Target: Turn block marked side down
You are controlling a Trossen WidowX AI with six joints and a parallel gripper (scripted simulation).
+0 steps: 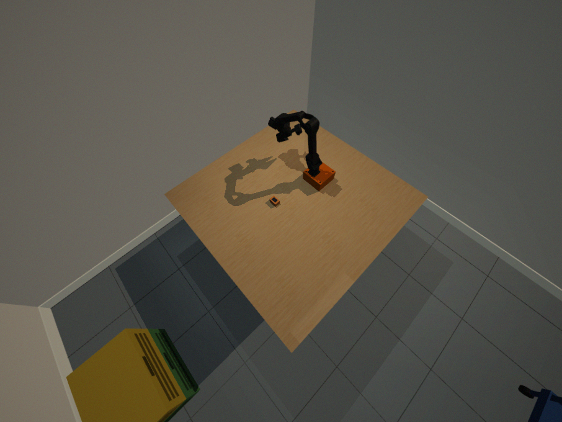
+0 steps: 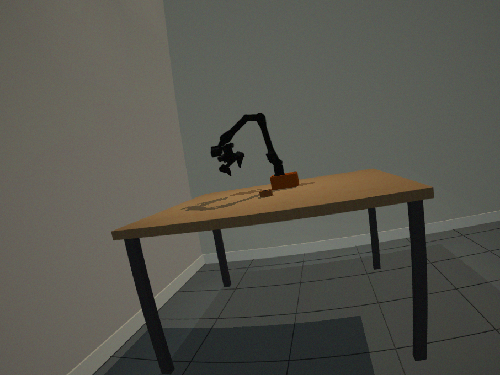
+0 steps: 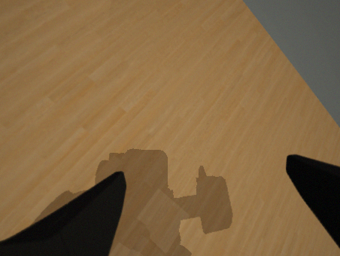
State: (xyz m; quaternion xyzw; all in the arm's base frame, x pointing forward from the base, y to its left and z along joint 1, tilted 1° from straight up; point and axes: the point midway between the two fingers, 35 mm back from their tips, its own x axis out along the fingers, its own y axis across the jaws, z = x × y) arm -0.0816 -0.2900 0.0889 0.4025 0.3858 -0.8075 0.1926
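My gripper tip is now 43 cm short of the block, 23 cm to the right of it and 12 cm above it.
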